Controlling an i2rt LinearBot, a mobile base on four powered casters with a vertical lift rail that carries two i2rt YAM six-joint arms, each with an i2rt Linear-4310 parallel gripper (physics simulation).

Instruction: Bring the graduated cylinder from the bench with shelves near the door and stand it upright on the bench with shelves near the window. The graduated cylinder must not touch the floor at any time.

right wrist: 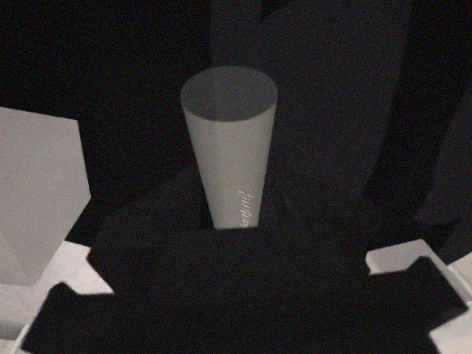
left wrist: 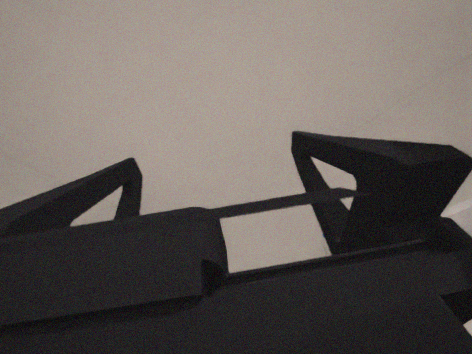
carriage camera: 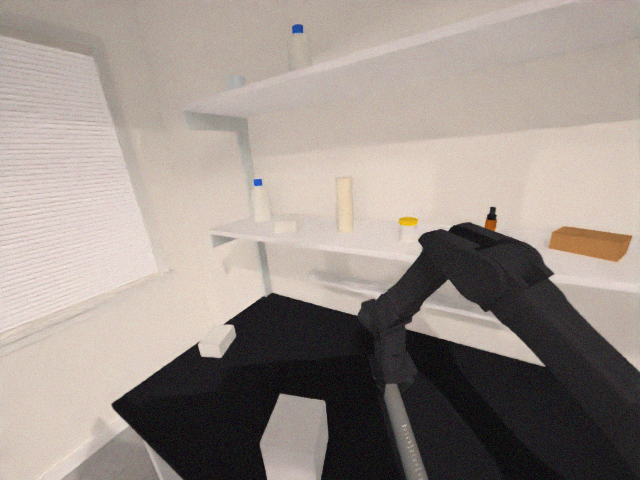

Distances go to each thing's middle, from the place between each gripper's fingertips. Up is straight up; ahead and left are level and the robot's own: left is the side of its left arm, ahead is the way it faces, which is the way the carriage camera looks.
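Labels:
Counting from my left hand, I find the graduated cylinder [right wrist: 229,110] 50 cm to the right of it, 25 cm ahead of it and 65 cm below it.
Measured from my right hand instead, the graduated cylinder is 1 cm to the right and 12 cm behind, and it sits 5 cm below that hand.

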